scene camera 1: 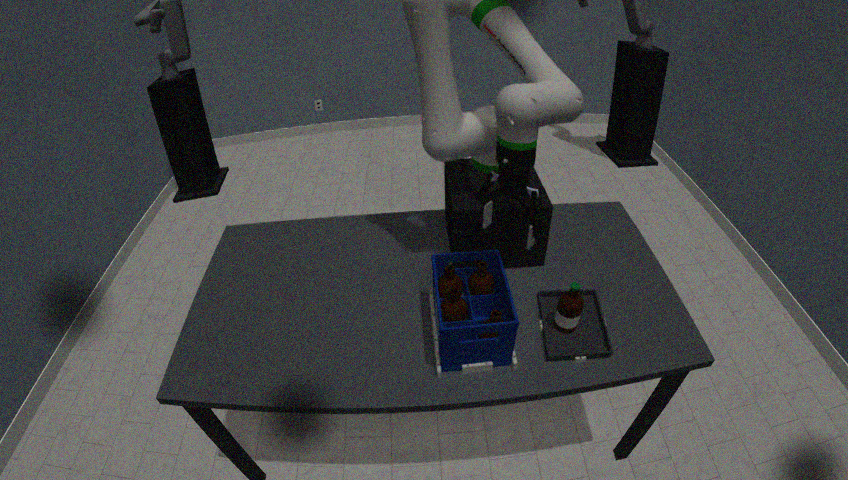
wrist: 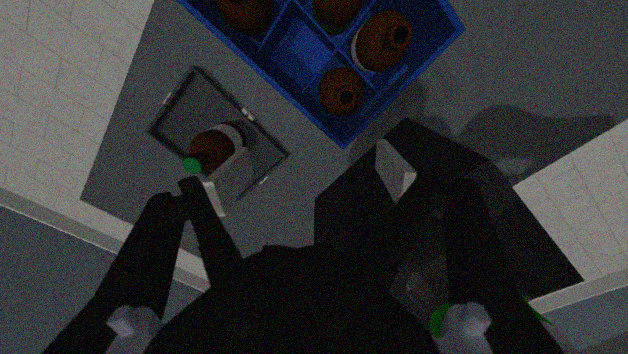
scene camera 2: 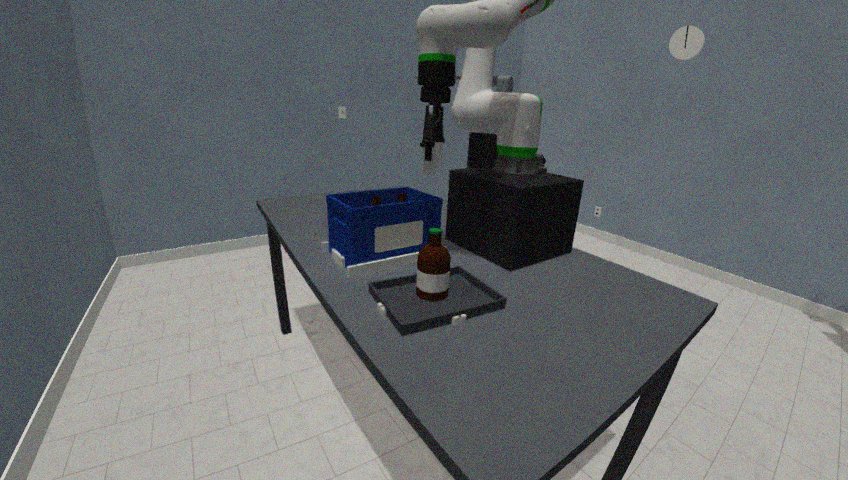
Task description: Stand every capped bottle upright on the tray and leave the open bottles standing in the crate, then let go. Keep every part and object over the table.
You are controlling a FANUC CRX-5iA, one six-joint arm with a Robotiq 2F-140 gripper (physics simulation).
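Pixels of known places: gripper, fingertip midpoint: (scene camera 1: 508, 235) (wrist: 311, 157) (scene camera 2: 432, 170); arm's base at its link origin: (scene camera 2: 514, 173).
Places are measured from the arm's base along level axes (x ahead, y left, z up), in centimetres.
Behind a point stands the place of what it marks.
Note:
A brown bottle with a green cap and white label (scene camera 1: 570, 306) {x 46.2, y 10.4, z -12.8 cm} (scene camera 2: 433, 261) {x 46.1, y 14.6, z -13.8 cm} (wrist: 212, 150) {x 42.9, y 10.0, z -11.9 cm} stands upright on the black tray (scene camera 1: 586, 342) {x 51.9, y 15.8, z -23.4 cm} (scene camera 2: 404, 306) {x 52.3, y 13.1, z -23.4 cm} (wrist: 192, 107) {x 52.9, y 10.6, z -23.4 cm}. The blue crate (scene camera 1: 452, 350) {x 51.9, y -23.2, z -14.8 cm} (scene camera 2: 351, 237) {x 53.1, y -8.5, z -13.9 cm} (wrist: 343, 140) {x 26.7, y -6.0, z -7.4 cm} stands beside the tray and holds several brown bottles, such as one near its corner (wrist: 341, 92) {x 31.1, y -10.8, z -7.7 cm} and one with a white label (wrist: 380, 45) {x 30.1, y -18.3, z -11.1 cm}. These two show open mouths in the wrist view; others are cut off by its upper edge. No green caps show in the crate. My gripper (scene camera 1: 509, 226) {x 31.0, y -4.3, z 1.9 cm} (scene camera 2: 432, 160) {x 31.0, y -4.3, z 1.9 cm} (wrist: 311, 157) {x 31.0, y -4.3, z 1.9 cm} is open and empty, above crate height on the robot-base side.
The black base block (scene camera 2: 511, 220) {x 17.0, y 12.7, z -9.7 cm} stands at the table's rear edge, behind the crate. White brackets (scene camera 1: 477, 366) {x 53.6, y -16.9, z -21.2 cm} border the crate's foot on the dark table (scene camera 1: 297, 321) {x 27.1, y -65.2, z -23.9 cm}. Two black pedestals (scene camera 1: 184, 130) (scene camera 1: 636, 101) stand on the floor far behind the table.

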